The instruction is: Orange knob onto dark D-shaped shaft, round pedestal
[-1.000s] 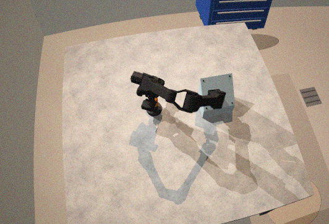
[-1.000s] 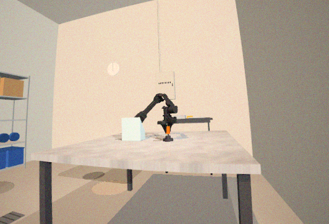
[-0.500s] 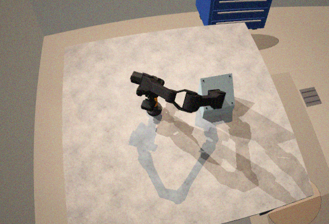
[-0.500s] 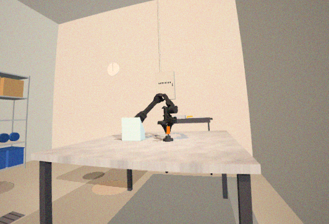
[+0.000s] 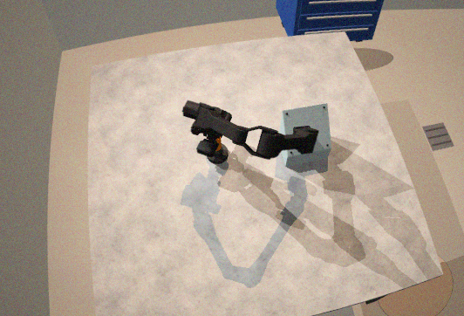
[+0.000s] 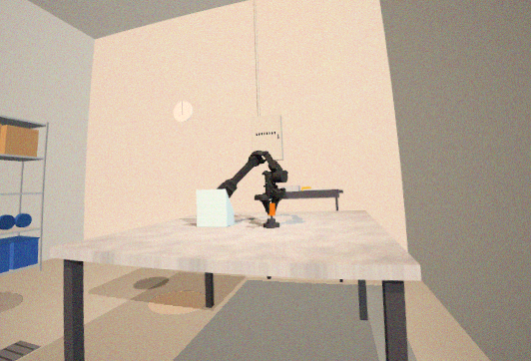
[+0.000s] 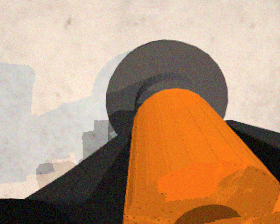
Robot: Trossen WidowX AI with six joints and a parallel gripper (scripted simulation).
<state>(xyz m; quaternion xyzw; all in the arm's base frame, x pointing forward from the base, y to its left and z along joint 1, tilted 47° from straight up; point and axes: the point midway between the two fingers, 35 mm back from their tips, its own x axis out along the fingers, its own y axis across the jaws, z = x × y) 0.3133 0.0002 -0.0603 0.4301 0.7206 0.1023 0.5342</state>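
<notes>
The orange knob lies 2 cm above my gripper tip. Round my gripper tip: round pedestal (4 cm below).
</notes>
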